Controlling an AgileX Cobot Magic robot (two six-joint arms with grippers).
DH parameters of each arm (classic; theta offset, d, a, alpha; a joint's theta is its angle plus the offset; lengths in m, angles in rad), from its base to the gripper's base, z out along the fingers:
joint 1: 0 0.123 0 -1.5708
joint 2: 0.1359 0 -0.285 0
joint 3: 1.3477 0 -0.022 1.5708
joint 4: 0 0.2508 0 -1.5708
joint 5: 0 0 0.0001 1.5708
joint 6: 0 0.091 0 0
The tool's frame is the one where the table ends.
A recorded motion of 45 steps. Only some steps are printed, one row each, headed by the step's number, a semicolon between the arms.
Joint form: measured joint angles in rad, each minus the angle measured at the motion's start. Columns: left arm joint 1, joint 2, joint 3, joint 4, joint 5, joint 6; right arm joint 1, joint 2, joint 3, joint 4, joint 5, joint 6.
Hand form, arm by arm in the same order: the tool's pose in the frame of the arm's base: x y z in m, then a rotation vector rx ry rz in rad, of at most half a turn. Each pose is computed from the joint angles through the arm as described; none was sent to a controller.
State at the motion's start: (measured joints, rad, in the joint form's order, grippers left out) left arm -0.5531 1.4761 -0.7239 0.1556 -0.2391 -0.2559; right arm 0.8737 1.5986 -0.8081 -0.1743 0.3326 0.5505
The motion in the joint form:
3: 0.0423 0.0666 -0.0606 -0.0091 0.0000 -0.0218; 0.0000 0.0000 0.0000 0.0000 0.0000 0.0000
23: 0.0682 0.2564 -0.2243 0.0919 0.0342 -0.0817; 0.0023 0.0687 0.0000 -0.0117 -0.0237 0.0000
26: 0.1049 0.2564 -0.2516 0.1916 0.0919 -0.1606; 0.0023 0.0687 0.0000 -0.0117 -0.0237 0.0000
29: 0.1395 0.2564 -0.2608 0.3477 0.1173 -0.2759; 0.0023 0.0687 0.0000 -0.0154 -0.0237 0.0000
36: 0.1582 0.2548 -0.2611 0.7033 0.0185 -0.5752; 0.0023 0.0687 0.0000 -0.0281 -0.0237 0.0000
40: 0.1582 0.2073 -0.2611 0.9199 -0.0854 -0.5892; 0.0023 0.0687 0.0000 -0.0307 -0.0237 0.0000
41: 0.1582 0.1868 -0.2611 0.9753 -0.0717 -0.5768; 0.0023 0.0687 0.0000 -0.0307 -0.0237 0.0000
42: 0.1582 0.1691 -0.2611 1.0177 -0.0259 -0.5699; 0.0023 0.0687 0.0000 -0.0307 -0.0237 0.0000
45: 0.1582 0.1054 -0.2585 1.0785 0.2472 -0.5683; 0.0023 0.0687 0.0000 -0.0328 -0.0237 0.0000
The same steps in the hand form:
3: 0.2804 -0.1608 0.2293 0.4015 1.9932 -0.4454; 0.1956 0.2256 0.1808 -0.6199 2.5752 0.3706
23: 0.3250 -0.1764 0.2078 0.4359 2.0479 -0.4058; 0.1984 0.2301 0.1611 -0.6503 2.6084 0.3357
26: 0.3334 -0.1653 0.2109 0.4259 2.0794 -0.3640; 0.1984 0.2301 0.1611 -0.6503 2.6084 0.3357
29: 0.3388 -0.1545 0.2111 0.4407 2.0950 -0.3247; 0.1985 0.2300 0.1612 -0.6543 2.6064 0.3335
36: 0.3386 -0.1574 0.2154 0.5280 2.0341 -0.4031; 0.1988 0.2298 0.1612 -0.6680 2.5995 0.3259
40: 0.3287 -0.1645 0.2351 0.7719 1.8748 -0.4059; 0.1989 0.2298 0.1612 -0.6708 2.5981 0.3244
41: 0.3259 -0.1630 0.2408 0.8344 1.8447 -0.3570; 0.1989 0.2298 0.1612 -0.6708 2.5981 0.3244
42: 0.3248 -0.1591 0.2443 0.8672 1.8421 -0.2863; 0.1989 0.2298 0.1612 -0.6708 2.5981 0.3244
45: 0.3236 -0.1340 0.2565 0.8124 1.9207 0.0171; 0.1989 0.2297 0.1612 -0.6731 2.5969 0.3231

